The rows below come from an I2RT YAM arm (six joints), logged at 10 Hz.
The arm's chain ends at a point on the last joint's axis. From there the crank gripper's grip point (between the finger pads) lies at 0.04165 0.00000 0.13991 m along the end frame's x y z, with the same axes.
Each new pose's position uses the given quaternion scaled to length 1; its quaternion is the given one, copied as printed.
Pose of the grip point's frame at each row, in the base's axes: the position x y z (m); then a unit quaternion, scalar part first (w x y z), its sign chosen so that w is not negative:
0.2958 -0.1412 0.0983 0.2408 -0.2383 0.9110 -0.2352
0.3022 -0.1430 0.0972 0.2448 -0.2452 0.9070 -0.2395
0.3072 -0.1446 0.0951 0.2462 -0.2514 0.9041 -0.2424
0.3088 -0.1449 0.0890 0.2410 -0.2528 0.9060 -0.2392
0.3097 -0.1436 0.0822 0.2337 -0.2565 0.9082 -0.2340
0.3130 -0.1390 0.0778 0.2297 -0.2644 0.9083 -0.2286
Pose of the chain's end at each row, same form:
0.2508 -0.0745 0.2201 0.2408 -0.2383 0.9110 -0.2352
0.2553 -0.0756 0.2179 0.2448 -0.2452 0.9070 -0.2395
0.2592 -0.0767 0.2151 0.2462 -0.2514 0.9041 -0.2424
0.2623 -0.0774 0.2098 0.2410 -0.2528 0.9060 -0.2392
0.2651 -0.0769 0.2042 0.2337 -0.2565 0.9082 -0.2340
0.2691 -0.0735 0.2007 0.2297 -0.2644 0.9083 -0.2286

